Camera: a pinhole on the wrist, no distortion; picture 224 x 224 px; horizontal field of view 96.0 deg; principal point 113.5 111.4 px. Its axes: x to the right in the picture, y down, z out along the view. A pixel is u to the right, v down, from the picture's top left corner.
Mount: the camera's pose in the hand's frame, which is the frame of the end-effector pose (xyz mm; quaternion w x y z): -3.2 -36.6 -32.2 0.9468 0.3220 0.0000 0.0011
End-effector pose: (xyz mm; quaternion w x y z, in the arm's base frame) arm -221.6 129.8 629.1 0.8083 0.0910 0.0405 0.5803
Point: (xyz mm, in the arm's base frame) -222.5 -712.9 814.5
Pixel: outside the picture
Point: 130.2 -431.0 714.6
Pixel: 22.9 64.5
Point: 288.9 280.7 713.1
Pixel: 197.3 62.1
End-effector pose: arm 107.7 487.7 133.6 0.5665 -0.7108 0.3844 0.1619
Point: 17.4 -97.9 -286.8
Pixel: behind the camera
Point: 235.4 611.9 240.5
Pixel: 98.1 99.8
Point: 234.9 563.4 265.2
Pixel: 95.3 70.7
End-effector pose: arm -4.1 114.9 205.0 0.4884 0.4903 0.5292 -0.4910
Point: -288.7 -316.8 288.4
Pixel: 96.9 123.6
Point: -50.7 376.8 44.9
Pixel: behind the camera
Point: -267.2 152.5 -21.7
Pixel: outside the picture
